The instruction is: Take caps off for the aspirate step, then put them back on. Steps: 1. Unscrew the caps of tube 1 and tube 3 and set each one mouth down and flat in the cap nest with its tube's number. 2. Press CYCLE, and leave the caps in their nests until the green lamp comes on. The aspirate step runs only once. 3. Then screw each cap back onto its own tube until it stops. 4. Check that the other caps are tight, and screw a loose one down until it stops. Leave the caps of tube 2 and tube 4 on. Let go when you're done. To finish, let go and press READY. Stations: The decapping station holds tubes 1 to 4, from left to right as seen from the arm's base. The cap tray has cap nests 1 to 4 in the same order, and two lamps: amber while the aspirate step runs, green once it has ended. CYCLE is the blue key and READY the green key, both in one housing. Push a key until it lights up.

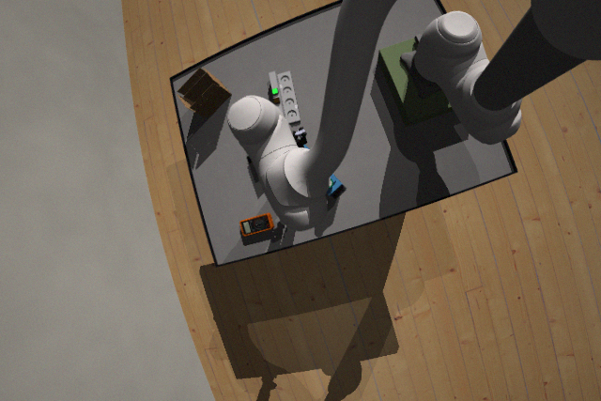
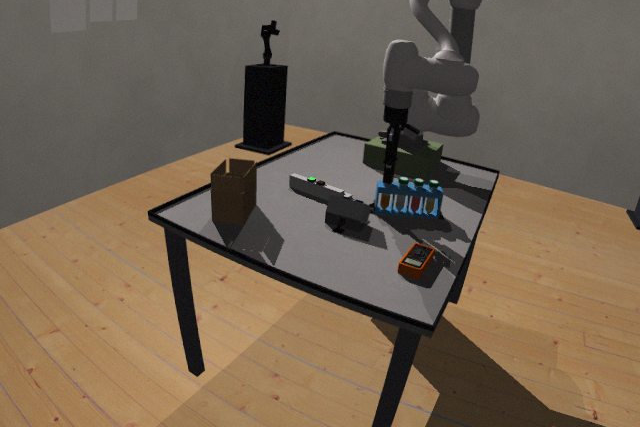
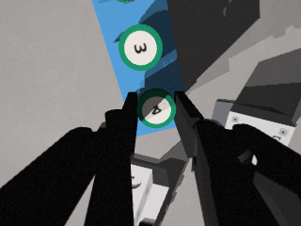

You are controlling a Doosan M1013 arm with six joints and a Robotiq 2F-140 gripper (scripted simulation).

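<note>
Right now my hand is 120 mm short of the green key, 90 mm to the left of it and 70 mm above it. Also, from my hand: cap 2 (100 mm to the left, 40 mm behind, 30 mm below); then cap 1 (140 mm to the left, 60 mm behind, 30 mm below); then blue key (120 mm ahead, 70 mm below, 50 mm to the right).
</note>
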